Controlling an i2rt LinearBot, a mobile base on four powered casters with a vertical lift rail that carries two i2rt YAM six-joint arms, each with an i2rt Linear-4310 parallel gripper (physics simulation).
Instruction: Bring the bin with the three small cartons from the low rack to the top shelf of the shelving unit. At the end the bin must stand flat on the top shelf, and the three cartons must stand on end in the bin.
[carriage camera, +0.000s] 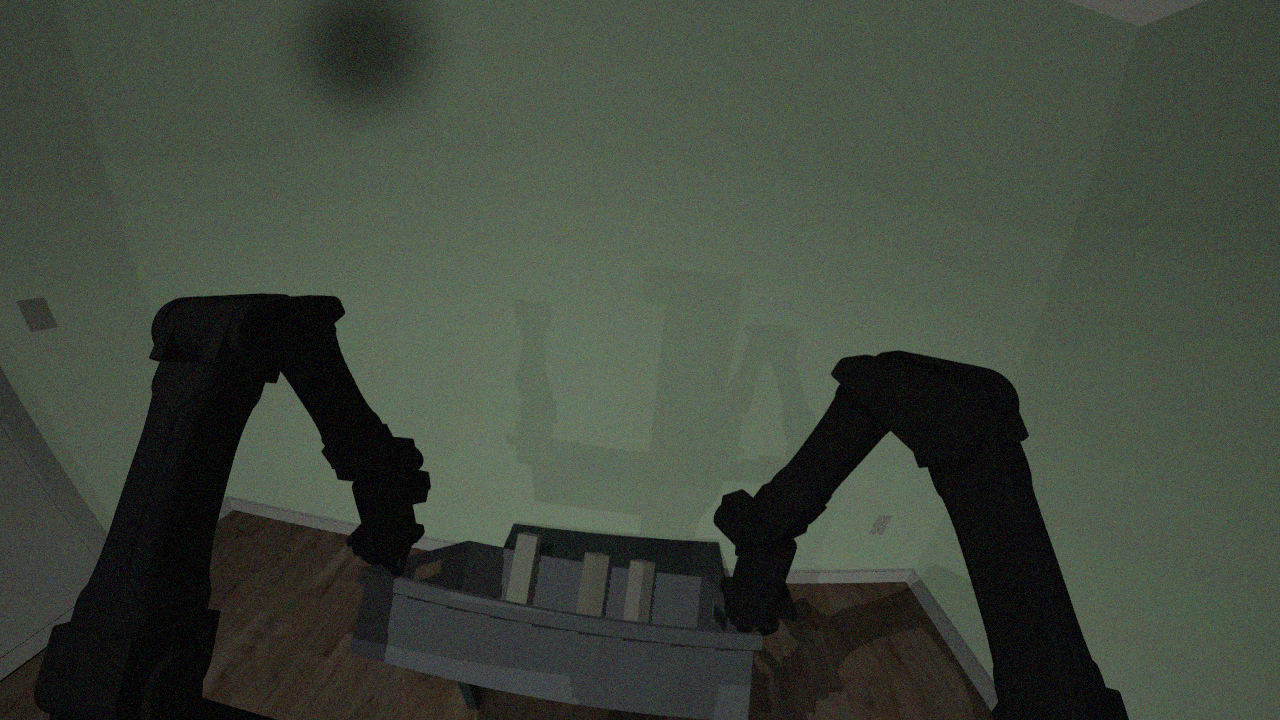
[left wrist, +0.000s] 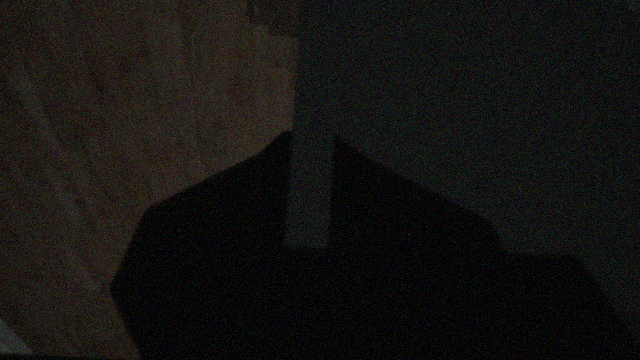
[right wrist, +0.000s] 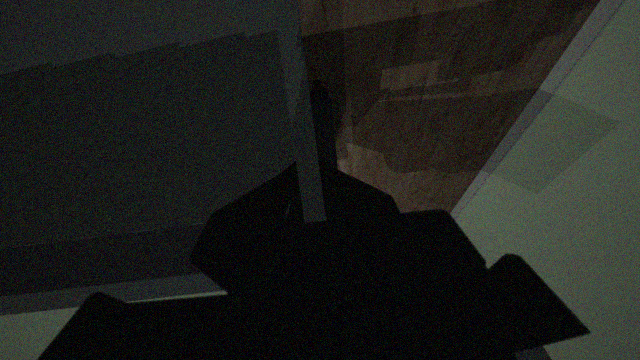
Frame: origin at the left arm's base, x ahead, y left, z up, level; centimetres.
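Seen in the pictures: left gripper, fingertip midpoint: (carriage camera: 397, 574) (left wrist: 308, 148); right gripper, fingertip midpoint: (right wrist: 311, 165).
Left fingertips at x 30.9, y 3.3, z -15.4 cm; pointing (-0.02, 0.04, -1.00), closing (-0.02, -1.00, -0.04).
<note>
A point is followed by its place in that frame.
A grey bin (carriage camera: 572, 646) {x 21.9, y -29.3, z -12.3 cm} (left wrist: 309, 210) {x 31.0, y 3.2, z -12.2 cm} (right wrist: 311, 195) {x 26.9, y -55.5, z -12.5 cm} is held up off the floor between my two grippers at the bottom middle of the carriage view. Three pale cartons (carriage camera: 522, 570) {x 48.1, y -12.7, z -32.8 cm} (carriage camera: 593, 584) {x 46.8, y -29.4, z -33.2 cm} (carriage camera: 638, 591) {x 46.3, y -39.7, z -33.7 cm} stand on end inside it, apart from each other; their lower ends are partly hidden by the front wall. My left gripper (carriage camera: 396, 565) {x 30.9, y 3.3, z -15.4 cm} (left wrist: 308, 148) {x 30.9, y 3.3, z -15.4 cm} is shut on the bin's left end wall. My right gripper (carriage camera: 753, 626) {x 26.2, y -55.4, z -15.7 cm} (right wrist: 311, 165) {x 26.2, y -55.4, z -15.7 cm} is shut on its right end wall. I cannot make out the shelving unit or the low rack in these views.
A green wall (carriage camera: 590, 179) {x 110.9, y -16.0, z 54.7 cm} stands behind the bin, with shadows of the arms and bin on it. A pale skirting board (carriage camera: 850, 576) {x 109.2, y -152.5, z -109.4 cm} runs along its foot above the brown wood floor (carriage camera: 277, 582) {x 77.7, y 121.5, z -114.7 cm}. Side walls rise at both sides. A dark strut (carriage camera: 469, 696) {x 46.9, y 11.5, z -103.8 cm} shows below the bin.
</note>
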